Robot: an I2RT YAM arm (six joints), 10 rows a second.
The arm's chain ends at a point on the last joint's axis. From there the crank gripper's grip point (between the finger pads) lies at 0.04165 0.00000 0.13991 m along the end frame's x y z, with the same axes.
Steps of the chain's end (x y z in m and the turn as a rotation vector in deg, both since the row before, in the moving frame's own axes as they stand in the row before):
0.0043, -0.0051, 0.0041, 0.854, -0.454, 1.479
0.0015, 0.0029, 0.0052, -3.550, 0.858, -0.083
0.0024, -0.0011, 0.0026, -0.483, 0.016, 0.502
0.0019, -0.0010, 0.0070, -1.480, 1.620, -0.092
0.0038, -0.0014, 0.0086, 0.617, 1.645, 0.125
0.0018, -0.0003, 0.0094, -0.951, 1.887, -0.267
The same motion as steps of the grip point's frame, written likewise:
0.0032, -0.0061, 0.0044, 0.854, -0.454, 1.479
0.0036, 0.0115, 0.0043, -3.550, 0.858, -0.083
0.0024, 0.0004, 0.0026, -0.483, 0.016, 0.502
0.0058, 0.0025, 0.0057, -1.480, 1.620, -0.092
0.0078, -0.0028, 0.0073, 0.617, 1.645, 0.125
0.0064, 0.0018, 0.0079, -0.951, 1.887, -0.267

